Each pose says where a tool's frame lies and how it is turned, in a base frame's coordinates. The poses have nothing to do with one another.
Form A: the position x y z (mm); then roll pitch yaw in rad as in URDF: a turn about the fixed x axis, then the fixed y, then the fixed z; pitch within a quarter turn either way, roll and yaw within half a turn.
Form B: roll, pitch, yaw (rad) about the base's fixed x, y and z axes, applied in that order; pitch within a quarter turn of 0, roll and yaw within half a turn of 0; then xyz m. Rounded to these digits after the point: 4 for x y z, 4 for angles.
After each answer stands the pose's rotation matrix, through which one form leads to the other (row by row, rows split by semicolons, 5 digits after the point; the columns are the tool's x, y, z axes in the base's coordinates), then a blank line. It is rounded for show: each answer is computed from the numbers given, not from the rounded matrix.
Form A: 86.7 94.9 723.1 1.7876 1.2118 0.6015
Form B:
1.7876 1.2118 0.6015 0.0867 0.0949 0.7231
0.28967 0.87558 0.38658; 0.19881 0.34005 -0.91915; -0.93625 0.34311 -0.07558

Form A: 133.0 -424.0 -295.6 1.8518 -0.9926 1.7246
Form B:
1.8518 -0.9926 1.7246 0.1330 -0.4240 -0.2956
-0.08372 0.39731 0.91386; 0.54006 -0.75262 0.37669; 0.83745 0.52508 -0.15156

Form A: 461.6 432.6 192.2 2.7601 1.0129 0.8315
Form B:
2.7601 1.0129 0.8315 0.4616 0.4326 0.1922
0.35669 0.89863 -0.25540; 0.39120 -0.39193 -0.83268; -0.84837 0.19710 -0.49134

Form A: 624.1 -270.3 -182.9 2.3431 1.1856 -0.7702
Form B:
2.3431 1.1856 -0.7702 0.6241 -0.2703 -0.1829
0.26970 -0.00939 -0.96290; -0.26162 -0.96305 -0.06389; -0.92672 0.26915 -0.26219

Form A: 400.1 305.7 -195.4 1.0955 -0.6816 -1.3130
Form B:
1.0955 -0.6816 -1.3130 0.4001 0.3057 -0.1954
0.19799 0.29966 -0.93328; -0.75090 0.65835 0.05209; 0.63004 0.69049 0.35536

